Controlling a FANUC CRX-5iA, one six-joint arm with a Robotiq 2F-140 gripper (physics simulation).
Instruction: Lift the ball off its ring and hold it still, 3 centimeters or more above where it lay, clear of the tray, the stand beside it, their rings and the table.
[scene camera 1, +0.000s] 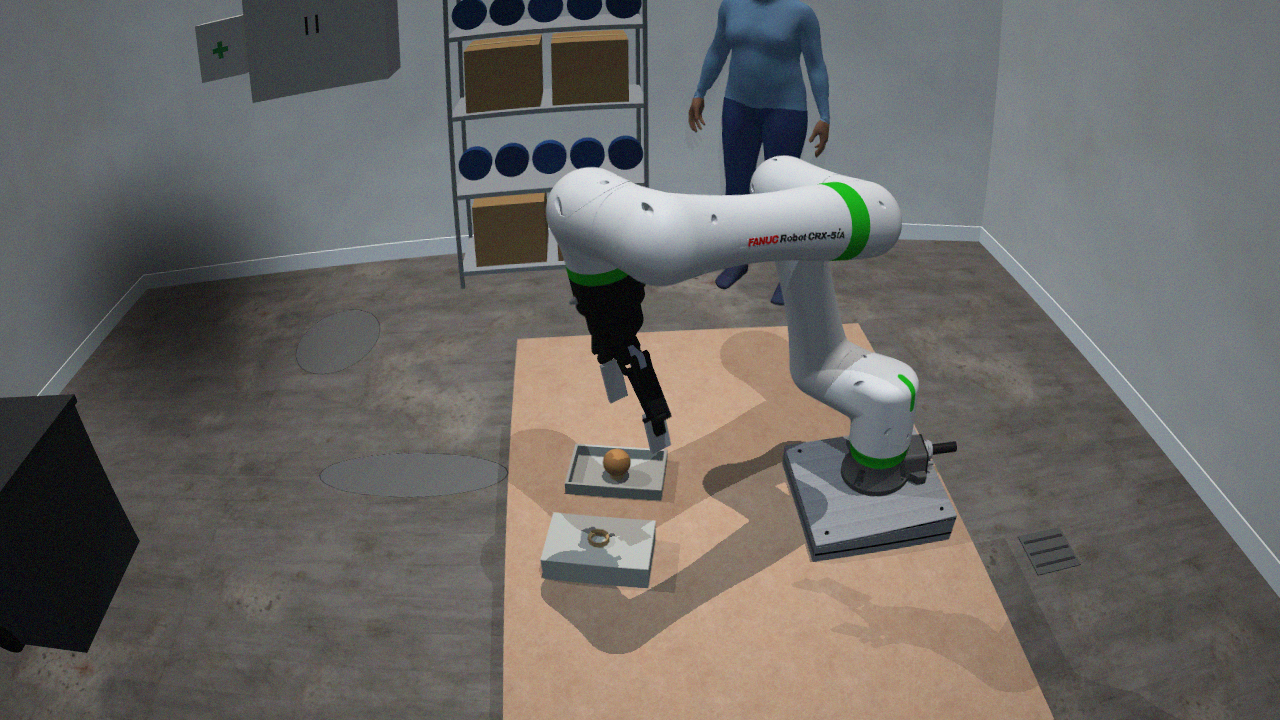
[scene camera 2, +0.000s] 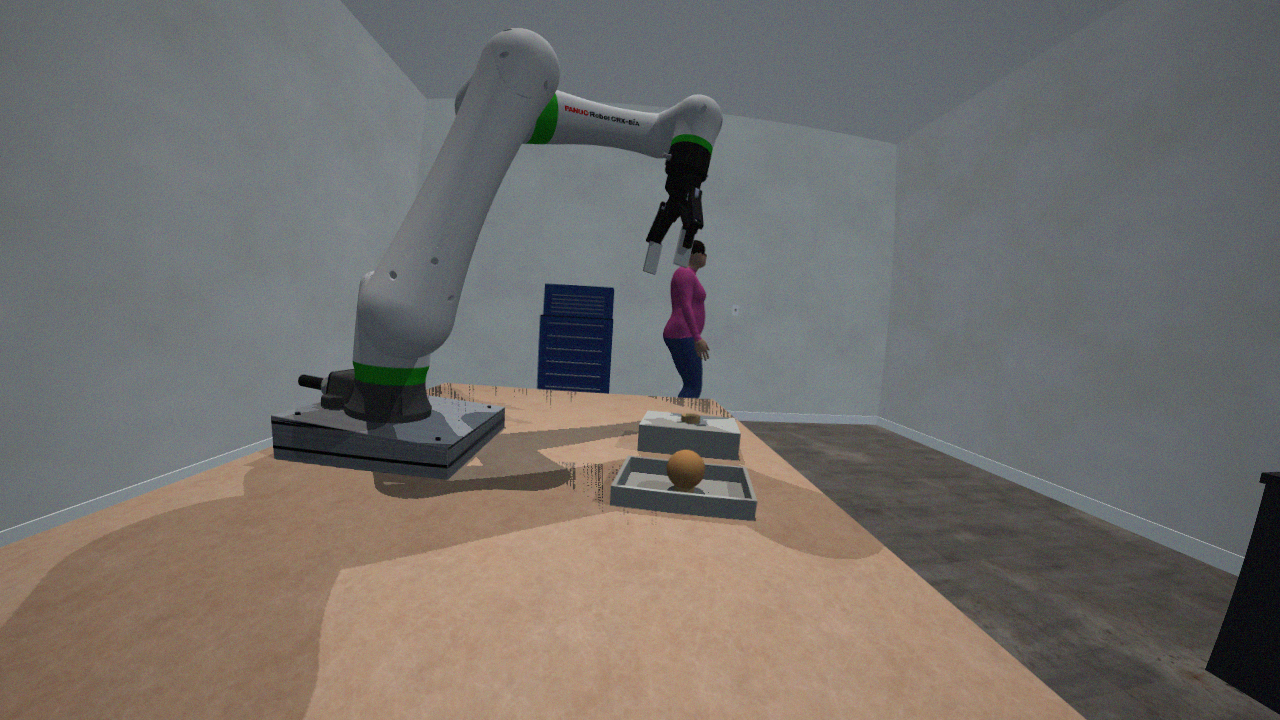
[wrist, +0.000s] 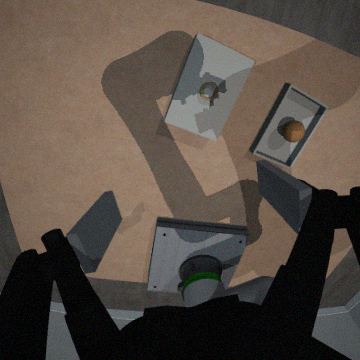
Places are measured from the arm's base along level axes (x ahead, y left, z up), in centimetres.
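Pixels of known places: gripper, fingertip midpoint: (scene camera 1: 638, 422) (scene camera 2: 663, 269) (wrist: 185, 191); arm's base, link origin: (scene camera 1: 875, 471) (scene camera 2: 388, 411) (wrist: 199, 269).
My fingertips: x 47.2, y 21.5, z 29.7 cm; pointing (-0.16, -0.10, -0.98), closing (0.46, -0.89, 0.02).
Observation:
For each thing: its top centre in the pictures, then the offset to it from my fingertips. "pt": a spot on its surface instead. Level surfaces: height alone.
- orange ball, top centre: (scene camera 2: 687, 450) (scene camera 1: 616, 451) (wrist: 299, 134) dx +4.8, dy -29.6, dz -29.0 cm
- shallow grey tray, top centre: (scene camera 2: 685, 476) (scene camera 1: 616, 466) (wrist: 290, 129) dx +4.8, dy -29.6, dz -32.9 cm
- small tan ring, surface spot: (scene camera 1: 598, 544) (wrist: 200, 88) pt dx +7.4, dy -3.5, dz -29.6 cm
- tan table, surface height: dz -35.7 cm
The orange ball (scene camera 1: 616, 462) (scene camera 2: 686, 470) (wrist: 293, 131) rests inside the shallow grey tray (scene camera 1: 617, 491) (scene camera 2: 684, 504) (wrist: 270, 118). The ring under it cannot be made out. Beside the tray is the pale box-shaped stand (scene camera 1: 595, 574) (scene camera 2: 687, 439) (wrist: 235, 75), with a small tan ring (scene camera 1: 598, 544) (scene camera 2: 690, 418) (wrist: 201, 92) on its top. My gripper (scene camera 1: 635, 410) (scene camera 2: 667, 255) (wrist: 185, 191) is open and empty, its fingers wide apart. It is high above the table, well above tray and stand. In the wrist view the ball lies beyond the right finger, outside the gap.
The robot's base plate (scene camera 1: 881, 528) (scene camera 2: 358, 447) (wrist: 167, 255) stands on the tan table (scene camera 1: 760, 644) (scene camera 2: 581, 608) (wrist: 55, 100), off to one side of the tray and stand. A shelf rack (scene camera 1: 454, 161), a dark cabinet (scene camera 1: 62, 537) and a person (scene camera 1: 765, 62) are beyond the table.

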